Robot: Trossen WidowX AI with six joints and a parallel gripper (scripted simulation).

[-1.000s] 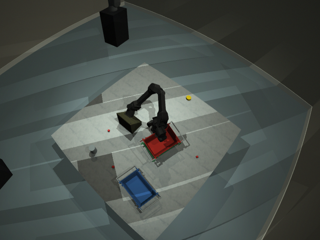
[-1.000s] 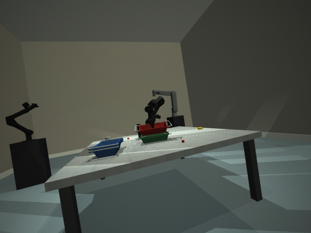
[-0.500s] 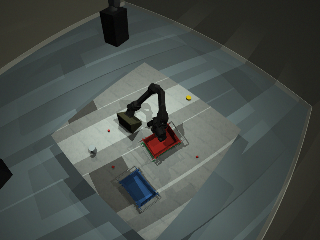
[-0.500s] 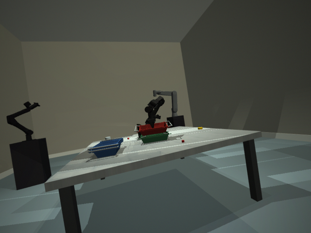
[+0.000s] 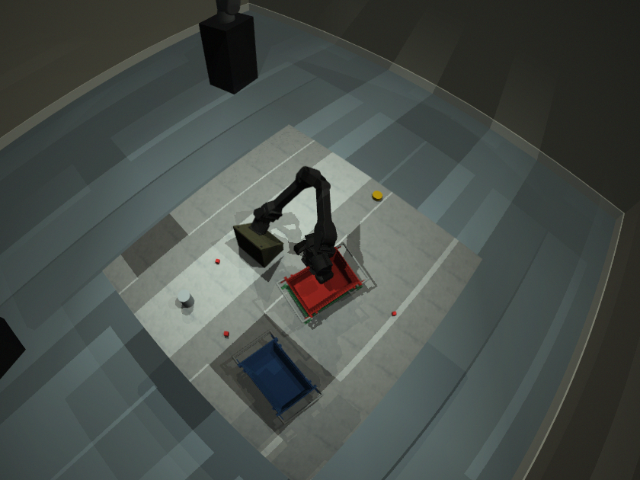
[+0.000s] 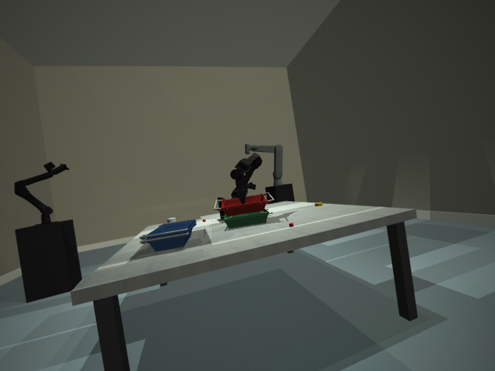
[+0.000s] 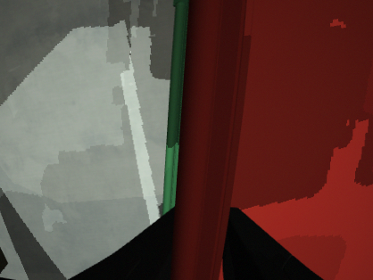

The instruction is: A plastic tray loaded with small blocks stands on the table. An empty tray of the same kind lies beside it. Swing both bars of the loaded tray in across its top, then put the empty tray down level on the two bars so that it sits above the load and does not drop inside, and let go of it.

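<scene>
Now: the red tray 70 mm ahead of my gripper tip, 30 mm to the right of it and 20 mm above it. Also, from my gripper tip: yellow disc: 10 mm ahead, 560 mm to the left, 90 mm below; grey cylinder: 380 mm behind, 390 mm to the right, 60 mm below.
</scene>
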